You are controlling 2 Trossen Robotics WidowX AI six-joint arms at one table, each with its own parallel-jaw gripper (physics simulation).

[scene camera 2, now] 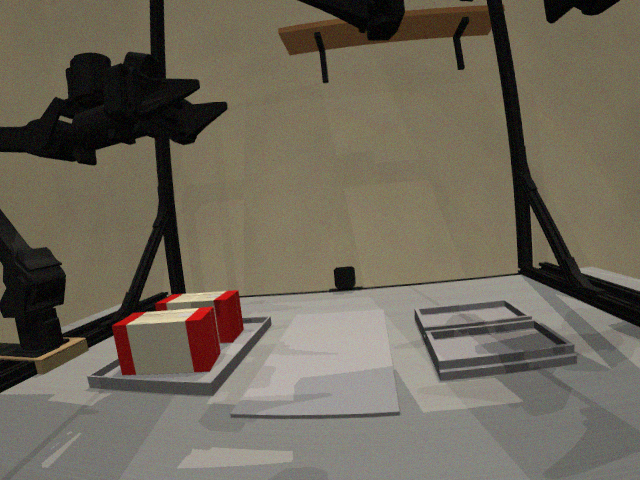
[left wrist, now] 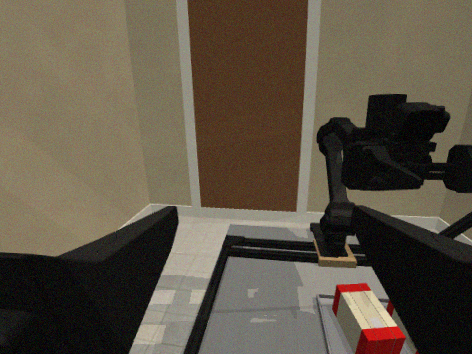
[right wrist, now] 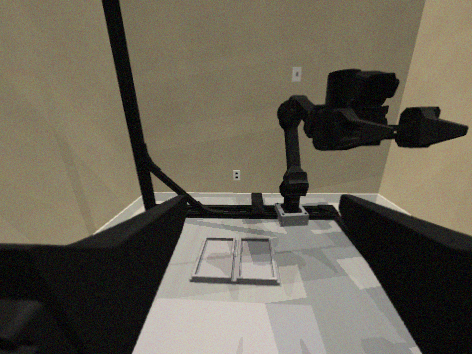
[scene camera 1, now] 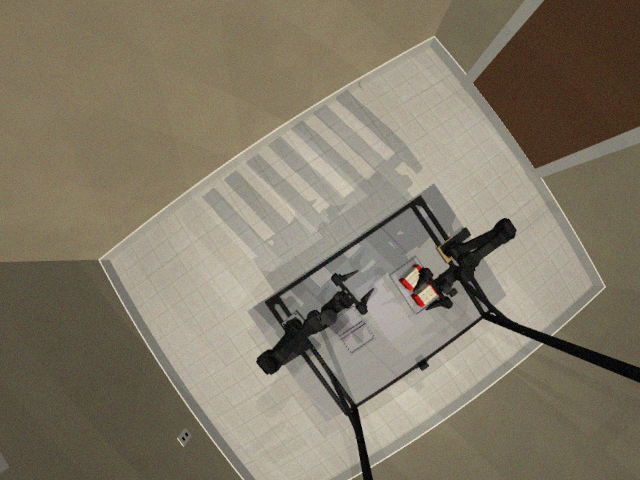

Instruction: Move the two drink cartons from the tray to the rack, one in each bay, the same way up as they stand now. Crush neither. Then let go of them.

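Frame: origin at the left arm's base, x down, y right, z back, level; metres.
Seen in the pictures: left gripper, fingertip midpoint: (left wrist: pixel 264 214) (right wrist: pixel 429 131) (scene camera 1: pixel 366 279); right gripper, fingertip midpoint: (scene camera 2: pixel 214 95) (left wrist: pixel 464 185) (right wrist: pixel 262 201) (scene camera 1: pixel 419 300); left arm's base, origin of the base link: (right wrist: pixel 290 208) (scene camera 1: pixel 294 325); right arm's base, origin of the base link: (scene camera 2: pixel 42 347) (left wrist: pixel 333 249) (scene camera 1: pixel 449 250).
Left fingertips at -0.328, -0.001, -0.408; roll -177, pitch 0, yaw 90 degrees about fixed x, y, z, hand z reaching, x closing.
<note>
Offsets run from my left fingertips to a thing's top centre, as dx, dy, dz. Level surfaces: height alone.
Two cream cartons with red ends lie lengthwise, side by side, on the grey tray {+0.356, +0.267, -0.197} (scene camera 1: pixel 403 294) (scene camera 2: pixel 155 386) (left wrist: pixel 322 320). One carton {+0.297, +0.210, -0.205} (scene camera 1: pixel 410 277) (scene camera 2: pixel 160 341) (left wrist: pixel 367 310) is nearer scene camera 2; the other carton {+0.297, +0.320, -0.198} (scene camera 1: pixel 424 295) (scene camera 2: pixel 230 315) is behind it there and mostly hidden in the left wrist view. The grey two-bay rack {+0.352, +0.220, +0.210} (scene camera 1: pixel 362 345) (scene camera 2: pixel 506 355) (right wrist: pixel 235 260) has both bays empty. My left gripper (scene camera 1: pixel 365 281) (left wrist: pixel 264 214) is open and empty, raised over the table. My right gripper (scene camera 2: pixel 211 94) (right wrist: pixel 262 201) is open and empty, high above the tray side.
A thin pale mat {dx +0.368} (scene camera 2: pixel 336 356) lies between tray and rack. Black frame posts (scene camera 2: pixel 511 129) (right wrist: pixel 127 100) stand at the table's edges. A small black block (scene camera 2: pixel 344 277) is at the far edge in scene camera 2, and a brown shelf (scene camera 2: pixel 434 23) is on the wall.
</note>
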